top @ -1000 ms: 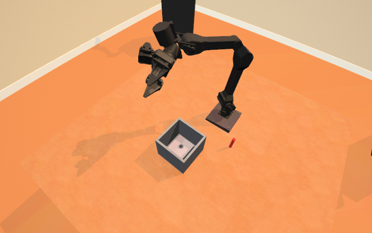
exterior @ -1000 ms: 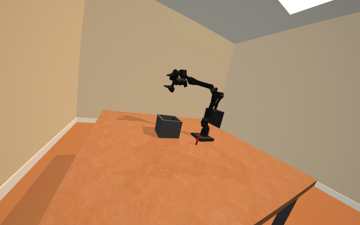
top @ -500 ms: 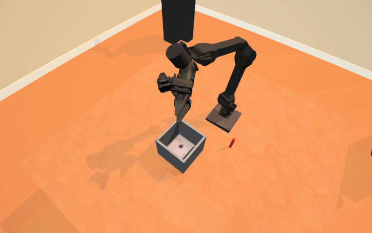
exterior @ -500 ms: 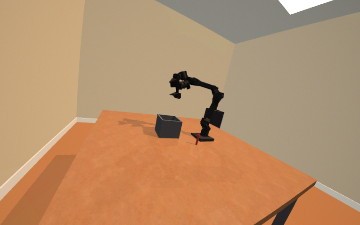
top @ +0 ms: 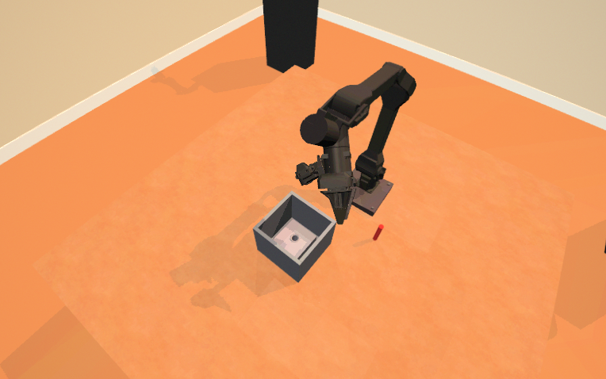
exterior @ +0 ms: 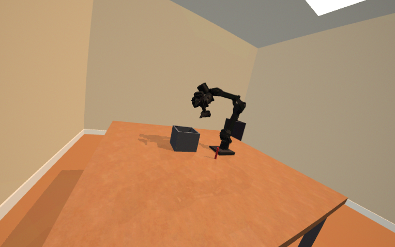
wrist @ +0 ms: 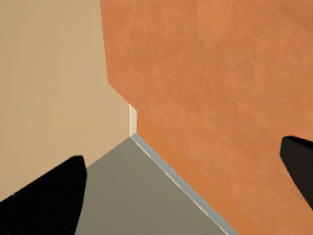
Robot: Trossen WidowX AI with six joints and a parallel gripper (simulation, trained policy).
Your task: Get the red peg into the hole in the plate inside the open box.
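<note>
My gripper tip is now 17 cm past the red peg, 6 cm to the right of it and 25 cm above it. The rest, counted from my gripper tip: pale plate: 12 cm to the right, 24 cm below.
</note>
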